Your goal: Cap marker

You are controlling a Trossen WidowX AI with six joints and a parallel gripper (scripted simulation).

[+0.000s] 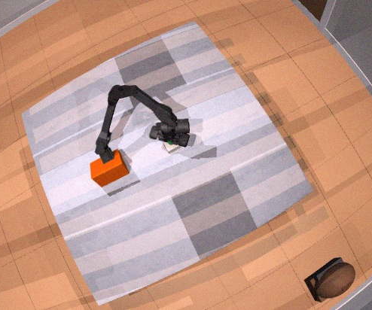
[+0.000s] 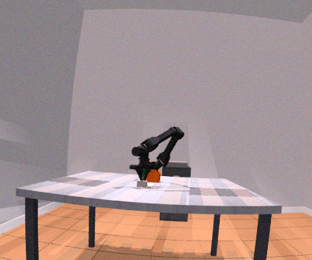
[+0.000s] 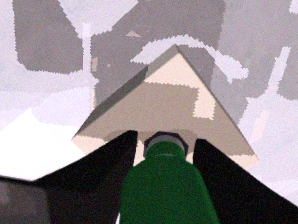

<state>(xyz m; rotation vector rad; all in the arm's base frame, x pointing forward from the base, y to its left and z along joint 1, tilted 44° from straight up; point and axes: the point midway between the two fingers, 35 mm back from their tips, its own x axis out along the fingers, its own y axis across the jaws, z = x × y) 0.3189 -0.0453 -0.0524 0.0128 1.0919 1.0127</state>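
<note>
My gripper tip is now 20 mm above the holder block. The rest, counted from my gripper tip: green marker cap: 50 mm above.
</note>
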